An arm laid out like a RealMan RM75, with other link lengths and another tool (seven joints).
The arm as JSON. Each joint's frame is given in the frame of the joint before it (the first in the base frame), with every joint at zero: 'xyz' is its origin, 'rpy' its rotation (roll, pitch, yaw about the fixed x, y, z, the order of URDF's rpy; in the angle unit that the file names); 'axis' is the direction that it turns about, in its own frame. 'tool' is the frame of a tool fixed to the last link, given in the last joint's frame.
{
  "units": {
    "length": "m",
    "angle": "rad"
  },
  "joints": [
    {
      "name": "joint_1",
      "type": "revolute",
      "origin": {
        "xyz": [
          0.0,
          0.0,
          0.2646
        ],
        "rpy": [
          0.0,
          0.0,
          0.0
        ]
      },
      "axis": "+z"
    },
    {
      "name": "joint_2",
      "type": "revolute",
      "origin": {
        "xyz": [
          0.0,
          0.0,
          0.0
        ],
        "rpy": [
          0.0,
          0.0,
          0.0
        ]
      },
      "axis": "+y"
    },
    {
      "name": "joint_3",
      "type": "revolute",
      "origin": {
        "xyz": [
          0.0,
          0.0,
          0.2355
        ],
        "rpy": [
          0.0,
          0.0,
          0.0
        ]
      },
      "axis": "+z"
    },
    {
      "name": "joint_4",
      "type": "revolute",
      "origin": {
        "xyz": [
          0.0,
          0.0,
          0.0
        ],
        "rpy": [
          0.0,
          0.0,
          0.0
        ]
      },
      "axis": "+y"
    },
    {
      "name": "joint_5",
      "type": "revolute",
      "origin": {
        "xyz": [
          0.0,
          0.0,
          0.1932
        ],
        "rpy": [
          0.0,
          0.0,
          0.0
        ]
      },
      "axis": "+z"
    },
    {
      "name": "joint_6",
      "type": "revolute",
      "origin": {
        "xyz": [
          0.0,
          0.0,
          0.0
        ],
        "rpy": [
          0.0,
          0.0,
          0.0
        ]
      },
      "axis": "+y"
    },
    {
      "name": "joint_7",
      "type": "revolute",
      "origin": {
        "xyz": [
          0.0,
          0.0,
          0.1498
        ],
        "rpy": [
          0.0,
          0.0,
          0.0
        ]
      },
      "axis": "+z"
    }
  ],
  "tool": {
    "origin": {
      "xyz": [
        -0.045,
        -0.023,
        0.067
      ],
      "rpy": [
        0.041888,
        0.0,
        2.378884
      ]
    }
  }
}
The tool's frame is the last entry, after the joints.
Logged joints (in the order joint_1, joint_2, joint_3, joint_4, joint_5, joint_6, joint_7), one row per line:
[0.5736, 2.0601, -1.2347, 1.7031, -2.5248, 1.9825, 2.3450]
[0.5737, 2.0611, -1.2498, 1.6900, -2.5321, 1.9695, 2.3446]
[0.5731, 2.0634, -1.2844, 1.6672, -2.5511, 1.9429, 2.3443]
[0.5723, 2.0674, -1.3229, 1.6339, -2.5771, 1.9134, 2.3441]
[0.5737, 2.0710, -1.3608, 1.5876, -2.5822, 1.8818, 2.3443]
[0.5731, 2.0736, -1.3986, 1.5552, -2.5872, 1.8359, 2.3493]
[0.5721, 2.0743, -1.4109, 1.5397, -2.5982, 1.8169, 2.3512]
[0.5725, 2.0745, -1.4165, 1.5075, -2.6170, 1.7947, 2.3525]
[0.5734, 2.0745, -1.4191, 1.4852, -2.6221, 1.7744, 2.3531]
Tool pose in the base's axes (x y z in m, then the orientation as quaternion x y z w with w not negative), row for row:
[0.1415, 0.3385, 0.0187, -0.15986, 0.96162, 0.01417, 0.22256]
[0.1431, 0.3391, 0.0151, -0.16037, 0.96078, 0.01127, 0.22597]
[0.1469, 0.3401, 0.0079, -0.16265, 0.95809, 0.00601, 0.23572]
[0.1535, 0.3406, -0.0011, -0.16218, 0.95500, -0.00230, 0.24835]
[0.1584, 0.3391, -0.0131, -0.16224, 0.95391, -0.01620, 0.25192]
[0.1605, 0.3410, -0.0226, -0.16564, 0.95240, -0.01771, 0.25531]
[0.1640, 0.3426, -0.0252, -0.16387, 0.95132, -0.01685, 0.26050]
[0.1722, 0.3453, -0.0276, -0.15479, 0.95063, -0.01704, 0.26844]
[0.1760, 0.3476, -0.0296, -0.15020, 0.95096, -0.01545, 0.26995]
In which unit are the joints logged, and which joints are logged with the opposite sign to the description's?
The joints are logged in radians. Opposite sign: joint_4, joint_6.
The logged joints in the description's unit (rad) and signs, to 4 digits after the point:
[0.5736, 2.0601, -1.2347, -1.7031, -2.5248, -1.9825, 2.3450]
[0.5737, 2.0611, -1.2498, -1.6900, -2.5321, -1.9695, 2.3446]
[0.5731, 2.0634, -1.2844, -1.6672, -2.5511, -1.9429, 2.3443]
[0.5723, 2.0674, -1.3229, -1.6339, -2.5771, -1.9134, 2.3441]
[0.5737, 2.0710, -1.3608, -1.5876, -2.5822, -1.8818, 2.3443]
[0.5731, 2.0736, -1.3986, -1.5552, -2.5872, -1.8359, 2.3493]
[0.5721, 2.0743, -1.4109, -1.5397, -2.5982, -1.8169, 2.3512]
[0.5725, 2.0745, -1.4165, -1.5075, -2.6170, -1.7947, 2.3525]
[0.5734, 2.0745, -1.4191, -1.4852, -2.6221, -1.7744, 2.3531]

